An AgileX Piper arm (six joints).
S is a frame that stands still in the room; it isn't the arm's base.
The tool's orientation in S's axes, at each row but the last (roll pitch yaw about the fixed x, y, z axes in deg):
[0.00 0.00 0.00]
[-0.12 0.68 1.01]
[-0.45 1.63 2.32]
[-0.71 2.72 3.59]
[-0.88 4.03 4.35]
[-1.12 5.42 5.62]
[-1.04 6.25 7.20]
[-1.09 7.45 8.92]
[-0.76 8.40 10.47]
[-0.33 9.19 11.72]
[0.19 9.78 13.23]
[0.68 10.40 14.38]
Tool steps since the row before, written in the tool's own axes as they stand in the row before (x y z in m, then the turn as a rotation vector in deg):
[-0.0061 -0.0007 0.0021 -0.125 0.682 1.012]
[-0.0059 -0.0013 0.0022 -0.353 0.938 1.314]
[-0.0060 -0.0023 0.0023 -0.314 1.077 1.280]
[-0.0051 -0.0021 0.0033 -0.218 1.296 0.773]
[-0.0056 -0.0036 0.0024 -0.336 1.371 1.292]
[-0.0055 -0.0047 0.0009 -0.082 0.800 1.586]
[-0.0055 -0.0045 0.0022 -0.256 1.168 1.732]
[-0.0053 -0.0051 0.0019 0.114 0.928 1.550]
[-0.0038 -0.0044 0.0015 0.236 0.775 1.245]
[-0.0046 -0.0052 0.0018 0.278 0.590 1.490]
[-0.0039 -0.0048 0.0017 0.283 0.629 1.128]
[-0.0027 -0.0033 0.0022 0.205 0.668 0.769]
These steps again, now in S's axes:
[-0.0061 -0.0007 0.0021 -0.125 0.682 1.012]
[-0.0058 -0.0014 0.0023 -0.354 0.935 1.316]
[-0.0058 -0.0025 0.0025 -0.321 1.075 1.280]
[-0.0048 -0.0024 0.0036 -0.263 1.292 0.766]
[-0.0051 -0.0040 0.0028 -0.351 1.368 1.291]
[-0.0049 -0.0052 0.0015 -0.015 0.833 1.571]
[-0.0046 -0.0051 0.0029 -0.218 1.181 1.728]
[-0.0042 -0.0058 0.0027 0.159 0.994 1.504]
[-0.0027 -0.0049 0.0021 0.263 0.853 1.187]
[-0.0031 -0.0059 0.0025 0.380 0.690 1.423]
[-0.0024 -0.0055 0.0023 0.315 0.716 1.066]
[-0.0014 -0.0038 0.0026 0.168 0.723 0.727]

